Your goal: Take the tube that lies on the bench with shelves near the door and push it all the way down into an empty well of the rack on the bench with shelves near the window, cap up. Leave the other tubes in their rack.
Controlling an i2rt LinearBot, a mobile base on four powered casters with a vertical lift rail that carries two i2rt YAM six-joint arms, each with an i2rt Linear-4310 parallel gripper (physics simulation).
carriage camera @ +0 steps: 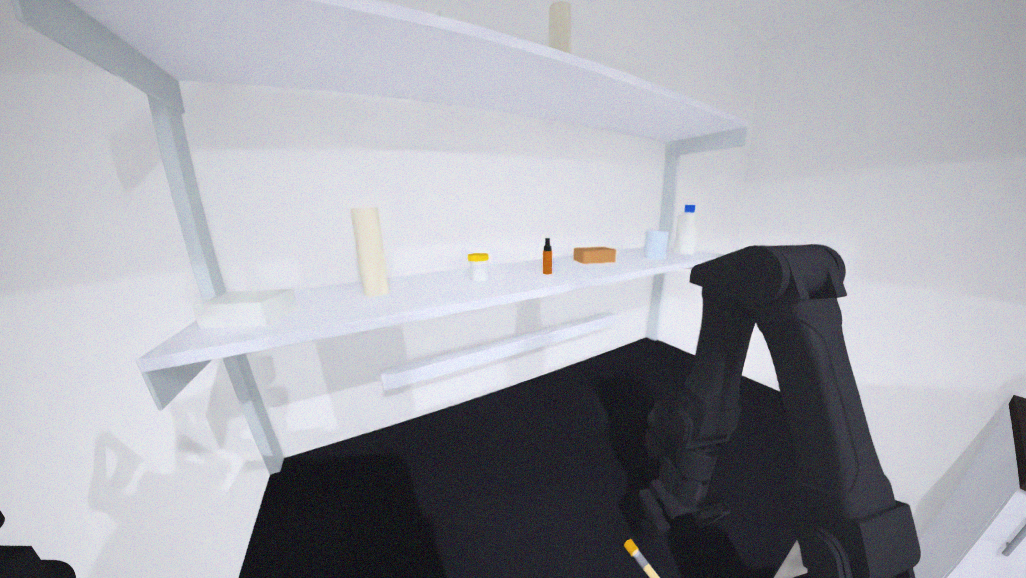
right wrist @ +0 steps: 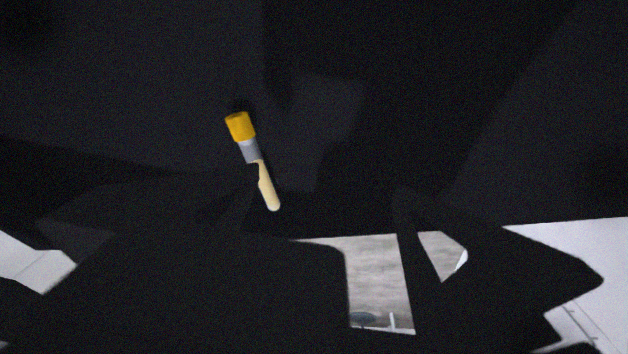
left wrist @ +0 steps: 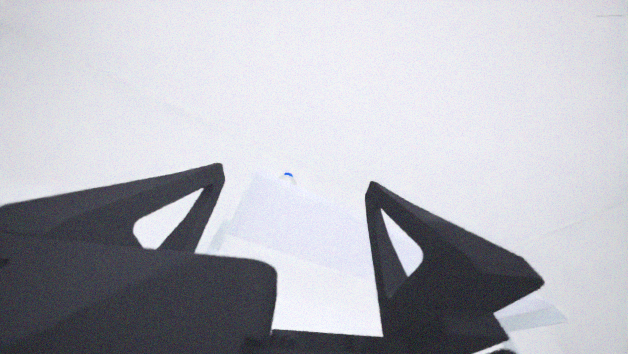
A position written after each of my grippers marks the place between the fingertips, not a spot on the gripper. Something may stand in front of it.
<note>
I see my left gripper (left wrist: 297, 180), my right gripper (right wrist: 327, 181) and a yellow tube (right wrist: 239, 124).
The left wrist view misses the yellow tube: it is out of frame.
</note>
